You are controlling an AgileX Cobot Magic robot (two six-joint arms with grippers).
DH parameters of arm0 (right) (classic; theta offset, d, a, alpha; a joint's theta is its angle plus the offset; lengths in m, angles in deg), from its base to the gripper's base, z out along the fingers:
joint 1: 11.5 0.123 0 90
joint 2: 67.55 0 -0.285 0
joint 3: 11.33 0 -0.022 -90
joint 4: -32.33 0.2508 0 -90
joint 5: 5.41 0 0.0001 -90
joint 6: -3.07 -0.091 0 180
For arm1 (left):
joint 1: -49.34 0.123 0 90
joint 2: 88.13 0 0.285 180
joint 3: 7.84 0 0.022 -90
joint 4: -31.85 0.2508 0 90
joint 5: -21.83 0 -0.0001 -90
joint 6: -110.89 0.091 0 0
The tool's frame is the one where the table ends.
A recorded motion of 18 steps. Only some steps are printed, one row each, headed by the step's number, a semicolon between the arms.
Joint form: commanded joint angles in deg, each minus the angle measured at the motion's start. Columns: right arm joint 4, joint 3, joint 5, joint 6, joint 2, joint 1; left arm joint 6, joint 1, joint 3, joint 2, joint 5, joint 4.
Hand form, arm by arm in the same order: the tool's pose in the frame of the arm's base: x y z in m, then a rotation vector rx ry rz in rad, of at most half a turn. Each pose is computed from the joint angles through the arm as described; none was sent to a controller.
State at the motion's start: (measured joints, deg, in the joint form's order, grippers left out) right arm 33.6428 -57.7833 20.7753 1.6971 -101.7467 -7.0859; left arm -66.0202 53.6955 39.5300 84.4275 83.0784 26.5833
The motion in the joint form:
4: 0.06 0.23 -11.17 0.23 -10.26 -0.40; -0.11 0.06 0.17 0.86 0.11 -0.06
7: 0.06 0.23 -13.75 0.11 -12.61 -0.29; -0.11 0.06 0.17 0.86 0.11 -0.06
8: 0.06 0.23 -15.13 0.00 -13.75 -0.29; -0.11 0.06 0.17 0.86 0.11 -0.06
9: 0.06 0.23 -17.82 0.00 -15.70 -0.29; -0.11 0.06 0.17 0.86 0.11 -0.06
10: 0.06 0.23 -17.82 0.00 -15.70 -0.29; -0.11 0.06 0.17 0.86 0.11 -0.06
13: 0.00 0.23 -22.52 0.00 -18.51 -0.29; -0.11 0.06 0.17 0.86 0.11 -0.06
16: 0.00 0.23 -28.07 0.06 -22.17 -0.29; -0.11 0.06 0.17 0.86 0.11 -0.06
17: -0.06 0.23 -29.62 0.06 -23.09 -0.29; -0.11 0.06 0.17 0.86 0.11 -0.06
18: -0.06 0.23 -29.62 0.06 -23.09 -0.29; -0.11 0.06 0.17 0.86 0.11 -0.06
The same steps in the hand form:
4: 0.1348 0.0100 0.3169 -0.0292 1.8453 0.0848; -0.0103 -0.0082 0.2815 -0.0182 2.0122 -0.0283
7: 0.1438 0.0108 0.3151 -0.0281 1.8413 0.0870; -0.0103 -0.0082 0.2815 -0.0182 2.0122 -0.0283
8: 0.1482 0.0111 0.3143 -0.0257 1.8372 0.0880; -0.0103 -0.0082 0.2815 -0.0182 2.0122 -0.0283
9: 0.1558 0.0116 0.3133 -0.0246 1.8243 0.0877; -0.0103 -0.0082 0.2815 -0.0182 2.0122 -0.0283
10: 0.1558 0.0116 0.3133 -0.0246 1.8243 0.0877; -0.0103 -0.0082 0.2815 -0.0182 2.0122 -0.0283
13: 0.1668 0.0122 0.3126 -0.0236 1.7913 0.0865; -0.0103 -0.0082 0.2815 -0.0182 2.0122 -0.0283
16: 0.1806 0.0130 0.3101 -0.0225 1.7583 0.0851; -0.0103 -0.0082 0.2815 -0.0182 2.0122 -0.0283
17: 0.1841 0.0132 0.3096 -0.0228 1.7473 0.0843; -0.0103 -0.0082 0.2815 -0.0182 2.0122 -0.0283
18: 0.1841 0.0132 0.3096 -0.0228 1.7473 0.0843; -0.0103 -0.0082 0.2815 -0.0182 2.0122 -0.0283

